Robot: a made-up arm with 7 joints. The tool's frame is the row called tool. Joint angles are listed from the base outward.
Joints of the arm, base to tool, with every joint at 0 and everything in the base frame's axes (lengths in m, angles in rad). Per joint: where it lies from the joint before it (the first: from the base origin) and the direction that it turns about. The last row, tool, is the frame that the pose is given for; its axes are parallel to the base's.
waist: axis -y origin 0 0.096 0
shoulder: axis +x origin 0 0.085 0
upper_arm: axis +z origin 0 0 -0.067
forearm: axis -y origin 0 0 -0.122
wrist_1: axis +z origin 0 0 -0.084
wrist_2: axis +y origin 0 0 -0.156
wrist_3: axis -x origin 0 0 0
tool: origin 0 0 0
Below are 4 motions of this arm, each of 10 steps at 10 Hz.
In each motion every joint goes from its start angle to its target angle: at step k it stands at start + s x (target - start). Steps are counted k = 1, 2, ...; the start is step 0. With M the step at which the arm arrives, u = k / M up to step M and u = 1 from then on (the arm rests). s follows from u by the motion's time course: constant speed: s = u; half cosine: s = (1 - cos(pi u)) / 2; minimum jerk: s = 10 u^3 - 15 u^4 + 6 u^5.
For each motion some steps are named. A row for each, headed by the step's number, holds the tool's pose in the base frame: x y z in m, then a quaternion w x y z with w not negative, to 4 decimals.
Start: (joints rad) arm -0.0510 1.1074 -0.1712 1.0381 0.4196 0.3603 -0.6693
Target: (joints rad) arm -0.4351 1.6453 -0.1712 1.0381 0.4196 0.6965 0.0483
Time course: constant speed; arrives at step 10
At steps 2, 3, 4, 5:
2: 0.1840 0.4601 -0.1661 0.7499 0.6122 -0.2422 -0.0641
3: 0.1800 0.4673 -0.1581 0.7624 0.6058 -0.2092 -0.0898
4: 0.1770 0.4737 -0.1496 0.7735 0.5985 -0.1752 -0.1131
5: 0.1750 0.4792 -0.1409 0.7833 0.5905 -0.1405 -0.1341

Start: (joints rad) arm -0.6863 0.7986 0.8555 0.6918 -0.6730 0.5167 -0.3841
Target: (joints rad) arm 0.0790 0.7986 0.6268 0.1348 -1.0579 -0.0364 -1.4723
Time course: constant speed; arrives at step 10
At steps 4, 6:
4: -0.0117 0.5221 -0.2403 0.5515 0.8135 0.0880 -0.1623
6: 0.0055 0.5160 -0.2570 0.4924 0.8530 0.0152 -0.1724

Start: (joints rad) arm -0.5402 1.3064 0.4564 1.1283 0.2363 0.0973 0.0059
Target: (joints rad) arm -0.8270 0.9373 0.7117 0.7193 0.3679 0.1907 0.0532
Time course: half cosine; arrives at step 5
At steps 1, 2, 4, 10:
1: 0.1619 0.4968 -0.0968 0.7726 0.4910 -0.3601 -0.1797
2: 0.1214 0.5176 -0.1237 0.8151 0.4831 -0.3045 -0.0976
4: 0.0043 0.5401 -0.1738 0.8684 0.4616 -0.1555 0.0925
10: -0.0187 0.5400 -0.1799 0.8709 0.4577 -0.1276 0.1253

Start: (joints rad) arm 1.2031 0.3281 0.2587 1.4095 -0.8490 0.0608 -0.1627
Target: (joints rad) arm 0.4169 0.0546 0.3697 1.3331 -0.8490 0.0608 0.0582
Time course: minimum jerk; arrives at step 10
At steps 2, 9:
2: 0.2735 0.3103 0.1295 0.2647 0.5643 -0.7789 0.0688
9: 0.2971 0.2789 -0.1295 0.6613 0.3942 -0.6262 -0.1230

